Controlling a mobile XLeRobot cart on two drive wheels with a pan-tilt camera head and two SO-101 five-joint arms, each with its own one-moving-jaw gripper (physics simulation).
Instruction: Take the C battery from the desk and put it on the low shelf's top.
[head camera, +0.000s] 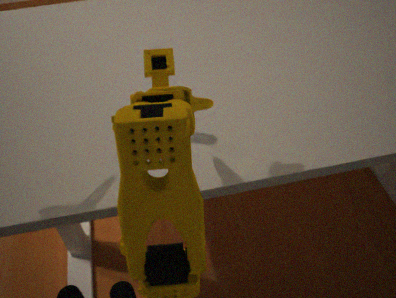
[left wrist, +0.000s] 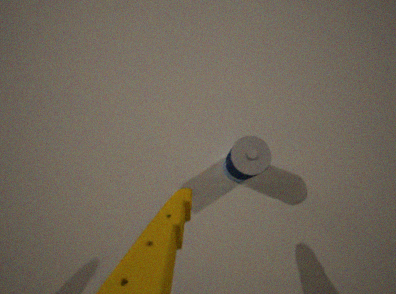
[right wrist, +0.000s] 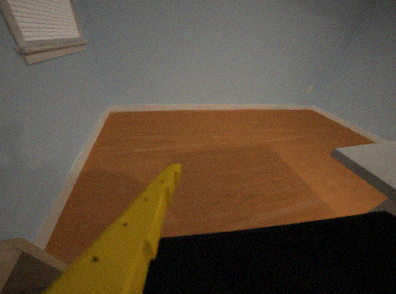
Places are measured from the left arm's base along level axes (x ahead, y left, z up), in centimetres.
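Pixels of known places: left hand at its tool point: (left wrist: 191, 200); right hand at its tool point: (right wrist: 180, 172).
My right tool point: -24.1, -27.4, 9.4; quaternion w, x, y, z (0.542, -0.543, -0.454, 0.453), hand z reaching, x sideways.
Observation:
Behind a point stands the place of what it marks, as x, y, z.
The C battery (left wrist: 250, 157) @(2.6, 35.9, -0.5) stands upright on the desk (head camera: 300, 75) @(29.0, 51.8, -5.5) (left wrist: 100, 75) @(-11.8, 45.3, -5.5) (right wrist: 372, 160) @(-39.3, 24.4, -5.5), its pale end up and a dark blue band on its side. In the head camera the battery does not show; my left arm covers part of the desk. My left gripper (head camera: 201, 103) (left wrist: 187, 196) is open and empty above the desk. In the left wrist view its one visible jaw tip lies below and left of the battery, apart from it. My right gripper (right wrist: 176, 170) is open and empty, away from the desk. A corner of the low wooden shelf (right wrist: 9, 249) @(-30.2, -56.7, -16.4) shows at the lower left.
The desk's front edge (head camera: 280, 179) @(17.9, 25.0, -6.4) crosses the head view under my left arm, with brown floor (head camera: 300, 230) @(44.2, 56.1, -77.5) below it. In the right wrist view, a black surface (right wrist: 280, 255) fills the bottom, and blue walls (right wrist: 200, 60) @(-235.5, 5.6, -7.9) and a window (right wrist: 47, 20) @(-146.7, -108.7, 18.0) stand beyond the floor.

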